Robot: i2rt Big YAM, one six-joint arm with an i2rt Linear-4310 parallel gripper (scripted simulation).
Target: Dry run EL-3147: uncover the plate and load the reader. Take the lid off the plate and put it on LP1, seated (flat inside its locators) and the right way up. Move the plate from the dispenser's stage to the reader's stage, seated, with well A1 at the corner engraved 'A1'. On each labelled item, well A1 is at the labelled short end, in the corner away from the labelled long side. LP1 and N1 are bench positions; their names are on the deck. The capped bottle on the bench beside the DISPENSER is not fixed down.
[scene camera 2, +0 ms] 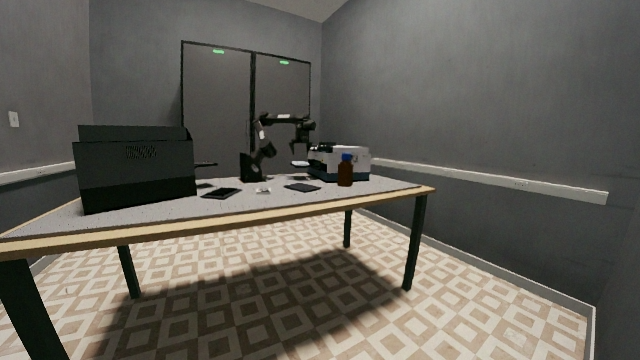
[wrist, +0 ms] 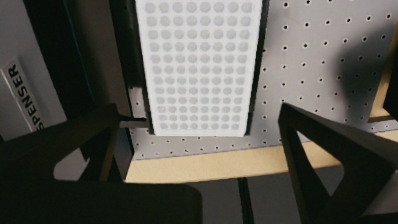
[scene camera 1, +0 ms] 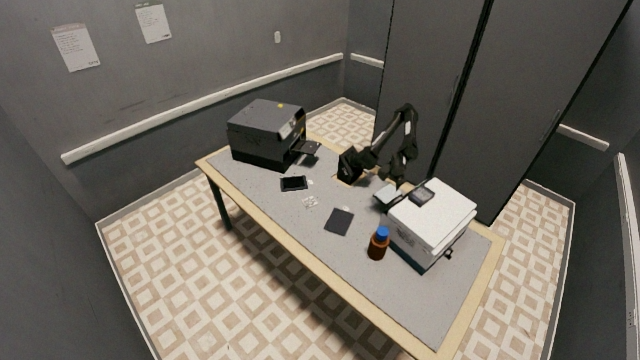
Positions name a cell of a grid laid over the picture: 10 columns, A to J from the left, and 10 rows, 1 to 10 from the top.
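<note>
You'd see the gripper (wrist: E6) here, and there's a white multi-well plate (wrist: E5) too.
</note>
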